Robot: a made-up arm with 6 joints.
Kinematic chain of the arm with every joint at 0, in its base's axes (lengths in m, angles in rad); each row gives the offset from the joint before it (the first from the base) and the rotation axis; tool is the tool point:
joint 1: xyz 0 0 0.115 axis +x
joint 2: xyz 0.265 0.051 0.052 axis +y
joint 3: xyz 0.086 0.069 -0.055 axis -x
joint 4: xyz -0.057 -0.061 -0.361 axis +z
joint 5: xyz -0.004 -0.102 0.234 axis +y
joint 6: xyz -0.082 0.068 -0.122 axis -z
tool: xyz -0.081 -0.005 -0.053
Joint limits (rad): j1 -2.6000..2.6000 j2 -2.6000..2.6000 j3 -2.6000..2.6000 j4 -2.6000..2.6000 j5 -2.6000..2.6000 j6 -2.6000..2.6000
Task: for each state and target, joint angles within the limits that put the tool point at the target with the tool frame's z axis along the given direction. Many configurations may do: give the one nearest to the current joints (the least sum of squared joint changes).
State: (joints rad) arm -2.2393 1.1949 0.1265 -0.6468 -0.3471 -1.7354
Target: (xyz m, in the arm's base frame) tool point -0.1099 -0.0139 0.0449 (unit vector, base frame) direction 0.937 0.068 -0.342
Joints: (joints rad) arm -2.5213 1.2862 0.0537 -1.1353 -0.0997 -1.5600
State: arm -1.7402 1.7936 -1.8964 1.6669 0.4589 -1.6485
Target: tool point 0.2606 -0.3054 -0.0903 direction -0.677 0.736 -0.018
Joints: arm -2.0755 2.5605 -2.4171 2.1017 -0.4221 -1.6807
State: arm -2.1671 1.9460 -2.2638 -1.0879 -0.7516 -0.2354
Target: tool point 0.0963 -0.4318 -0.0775 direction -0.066 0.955 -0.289
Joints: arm -2.5334 1.0130 -1.5898 -0.4869 -0.9125 -0.7901
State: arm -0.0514 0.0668 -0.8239 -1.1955 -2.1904 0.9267
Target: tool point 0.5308 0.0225 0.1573 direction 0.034 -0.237 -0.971
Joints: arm -0.8294 -0.6148 -0.3092 -0.6127 -2.5573 0.8575
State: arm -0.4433 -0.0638 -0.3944 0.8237 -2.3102 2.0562
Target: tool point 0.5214 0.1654 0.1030 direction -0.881 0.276 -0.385
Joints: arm 0.3056 -0.3248 -0.5029 -0.0602 -1.7706 2.1403
